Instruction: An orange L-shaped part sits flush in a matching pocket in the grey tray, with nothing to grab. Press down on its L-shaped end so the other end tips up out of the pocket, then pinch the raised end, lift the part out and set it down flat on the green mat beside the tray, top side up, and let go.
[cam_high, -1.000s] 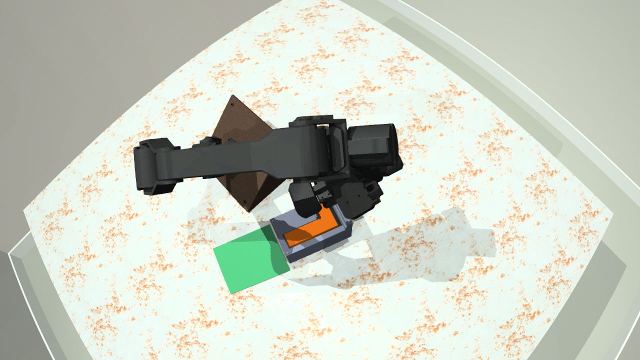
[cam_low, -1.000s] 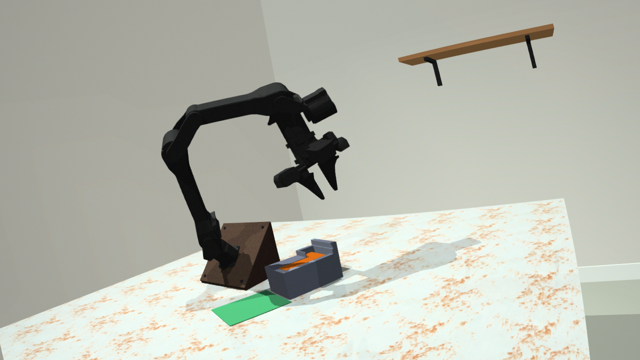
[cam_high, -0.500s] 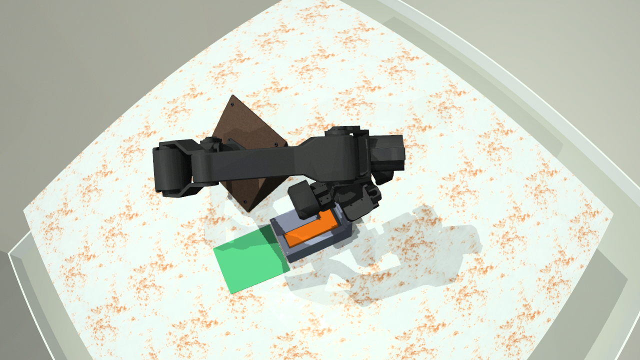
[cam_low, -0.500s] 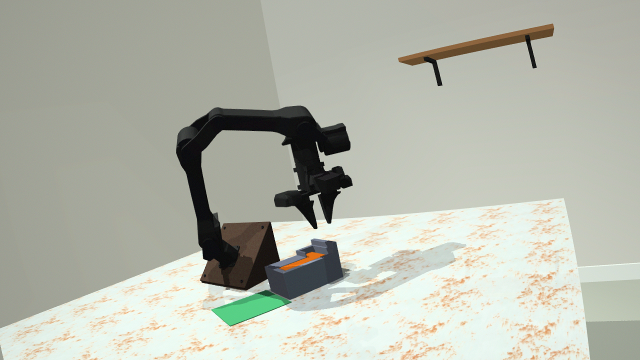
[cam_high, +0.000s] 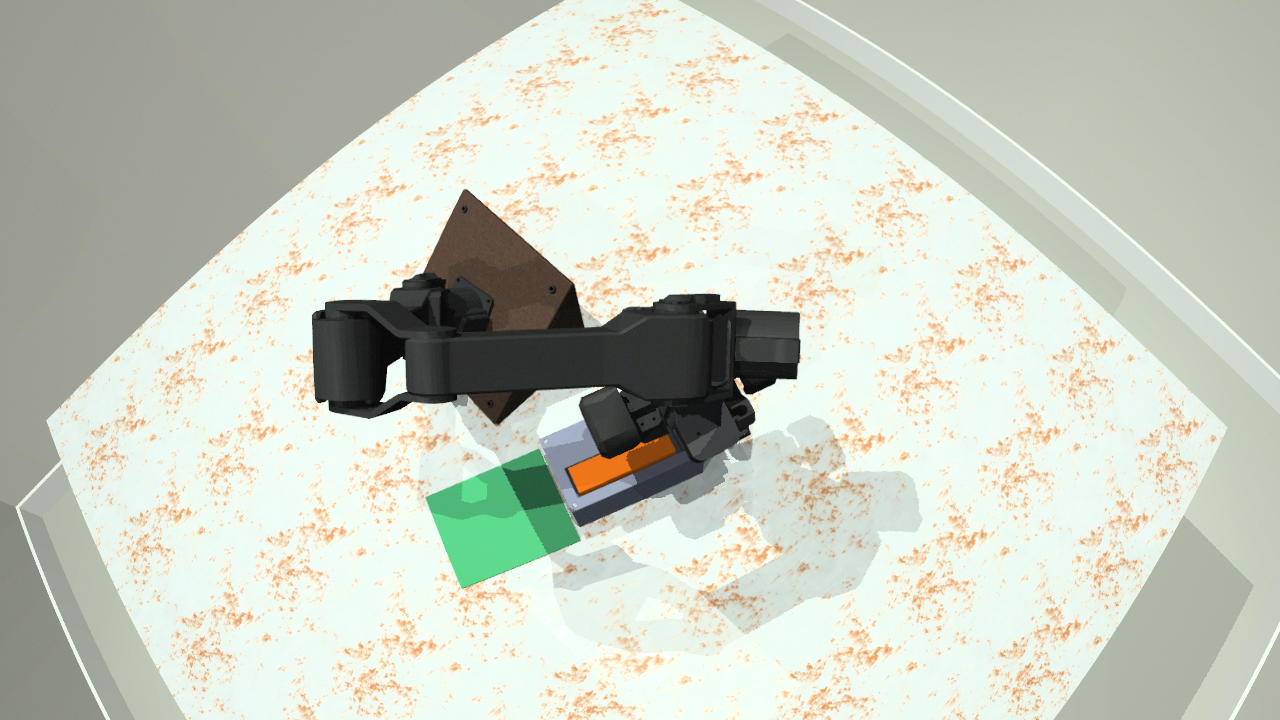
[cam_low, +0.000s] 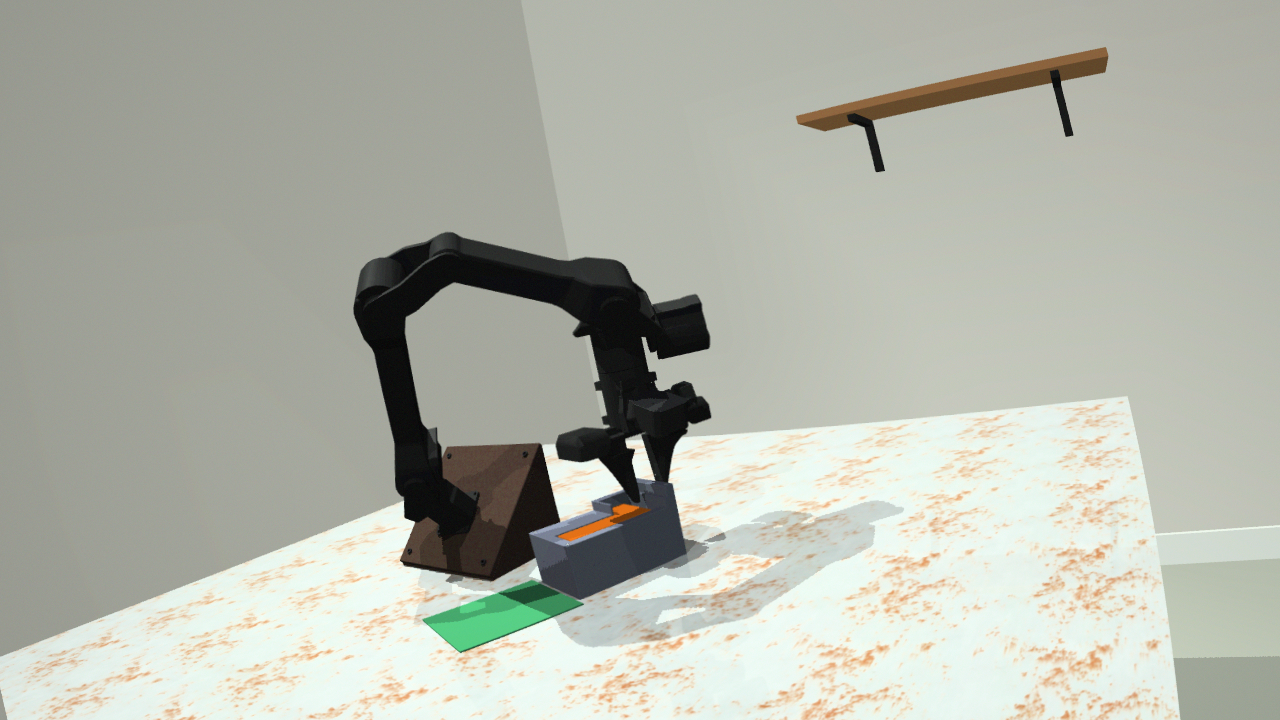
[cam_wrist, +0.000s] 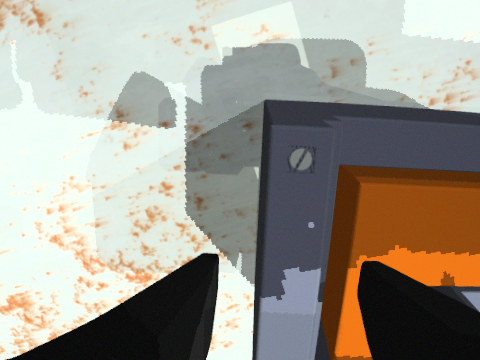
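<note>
Right now the orange L-shaped part is 50 mm to the right of my gripper tip, 30 mm behind it and 20 mm below it. Also, from my gripper tip: green mat 200 mm to the right, 100 mm behind, 80 mm below.
</note>
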